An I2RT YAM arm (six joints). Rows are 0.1 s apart.
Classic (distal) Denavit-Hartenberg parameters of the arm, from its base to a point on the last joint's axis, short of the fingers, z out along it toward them. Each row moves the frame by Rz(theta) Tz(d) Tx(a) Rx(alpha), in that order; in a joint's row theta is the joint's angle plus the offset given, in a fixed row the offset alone. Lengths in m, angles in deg.
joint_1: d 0.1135; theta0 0; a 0.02; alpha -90
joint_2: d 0; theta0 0; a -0.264; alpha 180
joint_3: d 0; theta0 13.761; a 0.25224; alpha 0
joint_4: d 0; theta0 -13.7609; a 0.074; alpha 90
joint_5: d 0; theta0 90; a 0; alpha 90
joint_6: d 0.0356; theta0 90; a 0; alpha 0
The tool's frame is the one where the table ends.
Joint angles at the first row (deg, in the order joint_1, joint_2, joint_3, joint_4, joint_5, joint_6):
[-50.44 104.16 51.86 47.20 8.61 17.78]
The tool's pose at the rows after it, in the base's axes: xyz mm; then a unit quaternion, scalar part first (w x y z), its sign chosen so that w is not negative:
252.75, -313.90, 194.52, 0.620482, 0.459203, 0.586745, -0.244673
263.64, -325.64, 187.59, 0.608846, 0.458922, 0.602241, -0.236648
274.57, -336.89, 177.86, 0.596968, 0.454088, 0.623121, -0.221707
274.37, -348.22, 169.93, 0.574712, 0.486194, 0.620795, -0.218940
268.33, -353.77, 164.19, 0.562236, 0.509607, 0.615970, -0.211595
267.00, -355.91, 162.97, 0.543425, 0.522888, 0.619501, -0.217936
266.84, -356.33, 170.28, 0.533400, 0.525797, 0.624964, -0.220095
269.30, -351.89, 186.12, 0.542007, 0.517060, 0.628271, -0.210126
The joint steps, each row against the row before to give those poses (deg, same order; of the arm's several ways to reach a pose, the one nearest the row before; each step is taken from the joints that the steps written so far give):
[0.09 3.15 2.66 -0.83 0.55 -0.23]
[0.03 3.38 4.00 -2.72 -1.02 -0.27]
[-0.01 3.59 3.94 -2.78 -2.12 -0.41]
[-0.83 2.05 2.67 -3.89 1.50 2.24]
[-1.04 0.56 0.35 -1.87 0.18 2.11]
[-0.20 0.03 0.85 -3.09 1.43 0.14]
[-0.02 -1.04 1.03 -3.30 0.37 -0.31]
[0.51 -2.25 0.57 -2.13 -1.24 0.06]

